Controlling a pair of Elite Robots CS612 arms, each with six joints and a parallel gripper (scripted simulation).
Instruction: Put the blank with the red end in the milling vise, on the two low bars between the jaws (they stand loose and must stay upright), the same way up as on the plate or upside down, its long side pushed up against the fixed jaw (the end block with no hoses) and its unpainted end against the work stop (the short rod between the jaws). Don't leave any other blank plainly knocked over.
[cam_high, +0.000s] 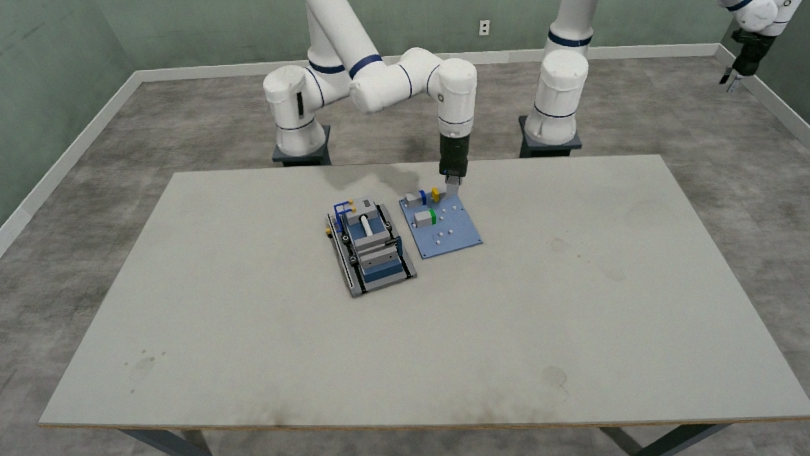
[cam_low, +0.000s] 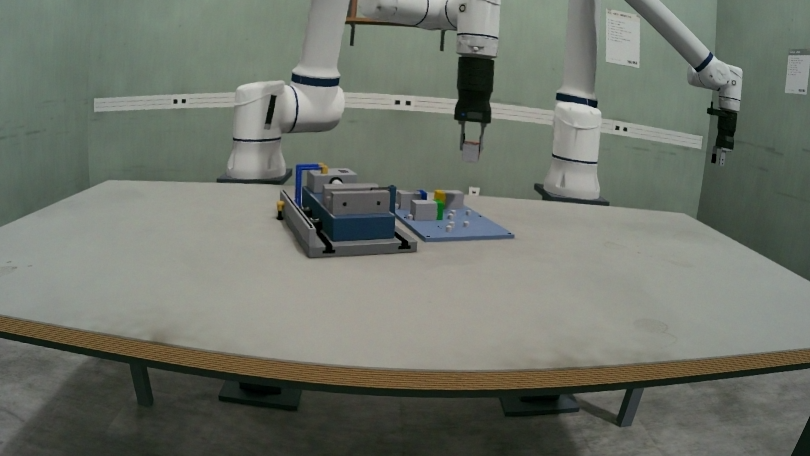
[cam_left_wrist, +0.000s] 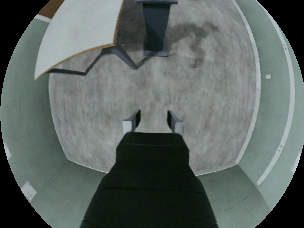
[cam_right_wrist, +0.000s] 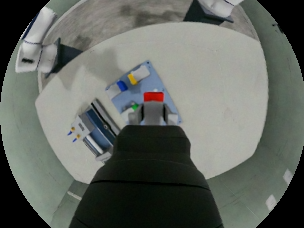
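Right now the red-ended blank is 20 mm below my right hand. From my right hand the other things lie so: blue plate (20 mm ahead, 40 mm to the right, 170 mm below); yellow-ended blank (90 mm behind, 30 mm to the right, 140 mm below); green-ended blank (30 mm ahead, 90 mm to the right, 140 mm below).
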